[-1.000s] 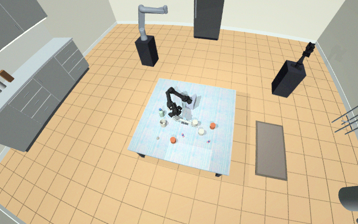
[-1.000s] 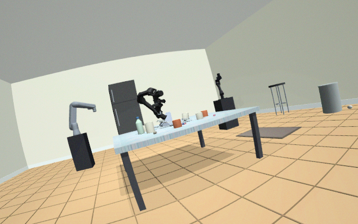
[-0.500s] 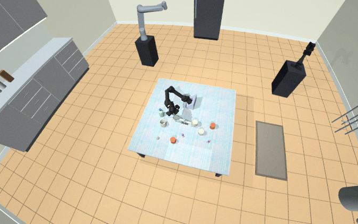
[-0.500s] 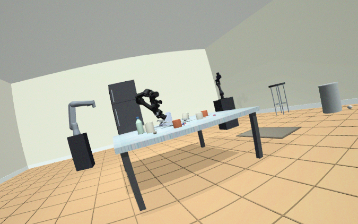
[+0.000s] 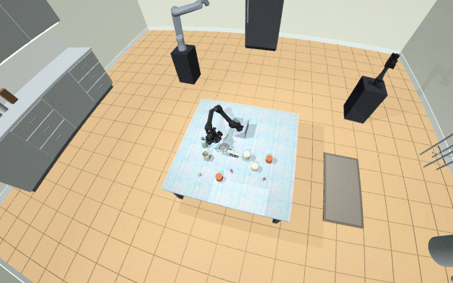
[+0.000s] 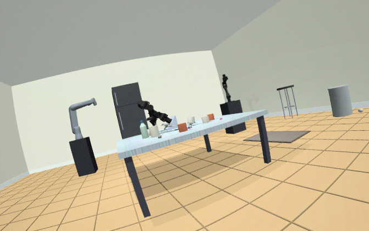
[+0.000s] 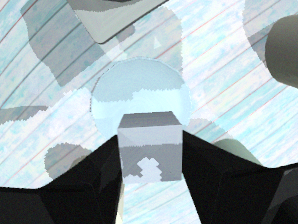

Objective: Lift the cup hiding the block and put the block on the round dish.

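The round pale blue dish is 80 mm below my gripper tip, 10 mm to the right of it and 10 mm behind it. Round my gripper tip: pale green bottle (120 mm to the right, 40 mm ahead, 30 mm above); then cream mug (170 mm ahead, 40 mm to the right, 40 mm below); then balance (230 mm to the left, 50 mm ahead, 40 mm below).
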